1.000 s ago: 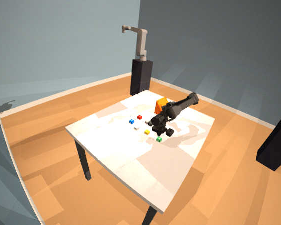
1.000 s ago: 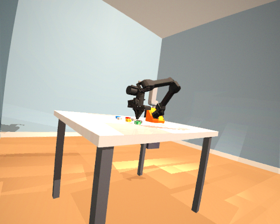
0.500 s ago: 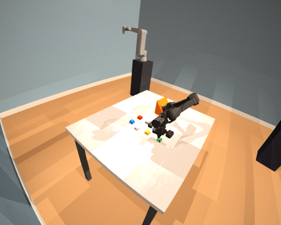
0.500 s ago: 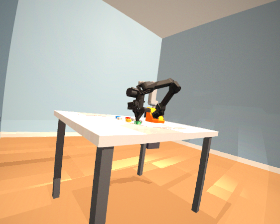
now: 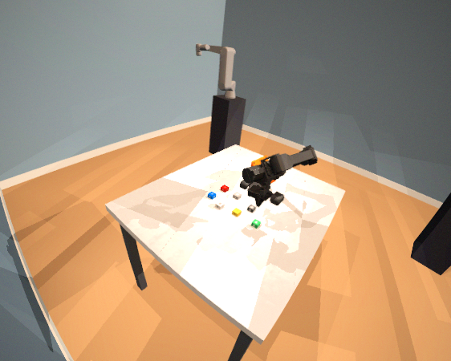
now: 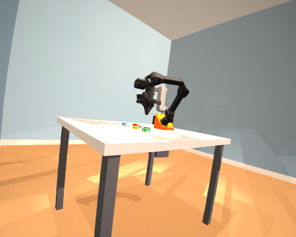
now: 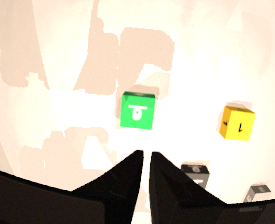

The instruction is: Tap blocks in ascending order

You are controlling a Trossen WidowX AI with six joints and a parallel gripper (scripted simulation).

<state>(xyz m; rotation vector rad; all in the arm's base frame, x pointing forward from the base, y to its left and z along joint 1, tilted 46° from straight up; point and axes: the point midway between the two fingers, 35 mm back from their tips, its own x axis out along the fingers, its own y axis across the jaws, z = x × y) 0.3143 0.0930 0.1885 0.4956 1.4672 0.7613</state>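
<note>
The blue block lies 20 mm ahead of my gripper tip, 270 mm to the right of it and 100 mm below it. Also, from my gripper tip: dark grey block (70 mm behind, 80 mm to the right, 100 mm below); then yellow block (10 mm ahead, 100 mm to the right, 100 mm below); then green block (10 mm to the left, 100 mm below).
</note>
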